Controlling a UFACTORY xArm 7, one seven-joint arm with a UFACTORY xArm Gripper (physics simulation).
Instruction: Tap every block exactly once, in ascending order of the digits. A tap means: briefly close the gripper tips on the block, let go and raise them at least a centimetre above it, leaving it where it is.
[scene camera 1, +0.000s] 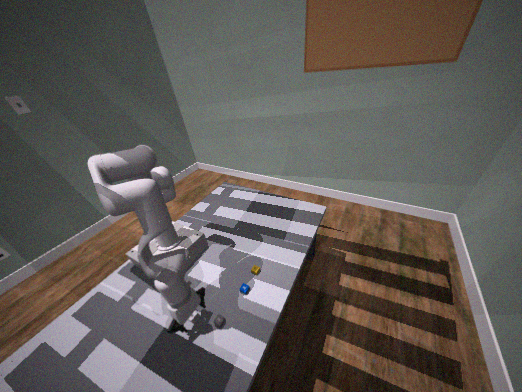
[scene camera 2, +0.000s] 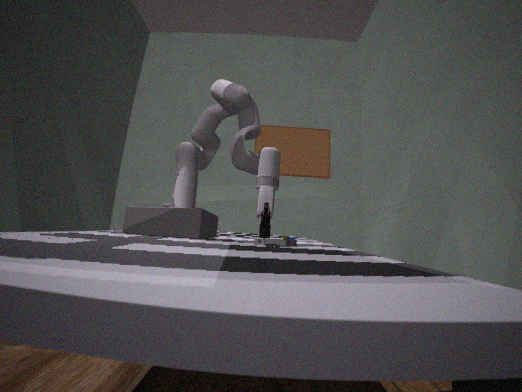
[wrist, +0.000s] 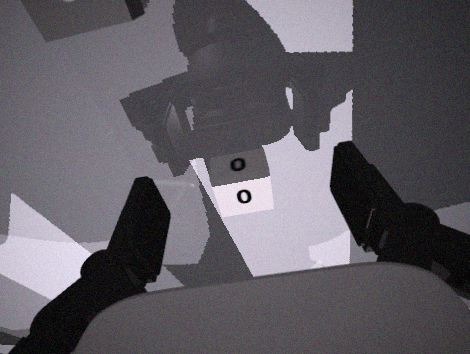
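Observation:
A white block (wrist: 243, 196) with a black 0 on two faces lies between the spread fingertips in the wrist view, apart from both. It also shows low in the second scene view (scene camera 2: 260, 241); in the first scene view it is hard to make out beside the fingers. My gripper (scene camera 1: 189, 314) (scene camera 2: 265, 235) (wrist: 244, 180) is open and empty, pointing down, its tips low near the table. A grey block (scene camera 1: 220, 321) lies close by. A blue block (scene camera 1: 244, 288) (scene camera 2: 291, 239) and a yellow block (scene camera 1: 256, 270) (scene camera 2: 285, 238) lie farther along the table. Their digits are not readable.
The table (scene camera 1: 283, 292) (scene camera 2: 260, 295) has a patchwork pattern of light and dark. The arm's box-shaped base (scene camera 1: 199, 246) (scene camera 2: 165, 222) stands on it. A grey box-like shape (wrist: 80, 20) is cut off at the wrist view's upper left. Dark gripper-shaped patches lie above the white block there.

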